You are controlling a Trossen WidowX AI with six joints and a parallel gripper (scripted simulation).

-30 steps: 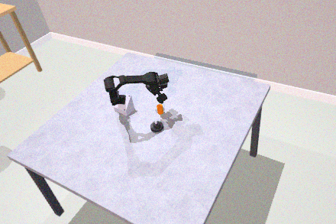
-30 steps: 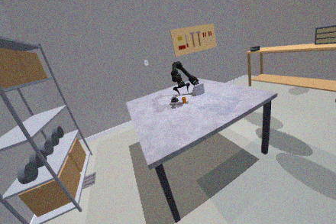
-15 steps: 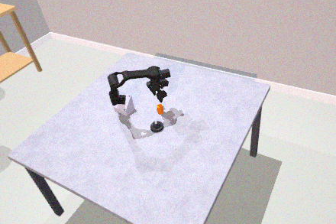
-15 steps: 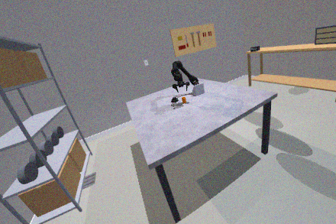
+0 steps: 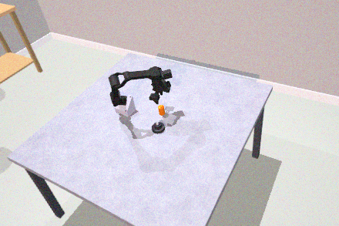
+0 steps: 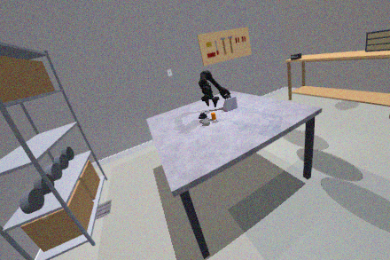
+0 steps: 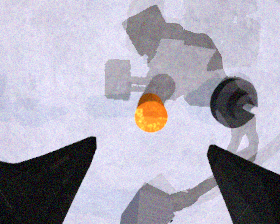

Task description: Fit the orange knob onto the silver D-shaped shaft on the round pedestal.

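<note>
My gripper tip is now 80 mm above the orange knob. The rest, counted from my gripper tip: dark round pedestal: 140 mm to the right, 90 mm below, 40 mm ahead.
</note>
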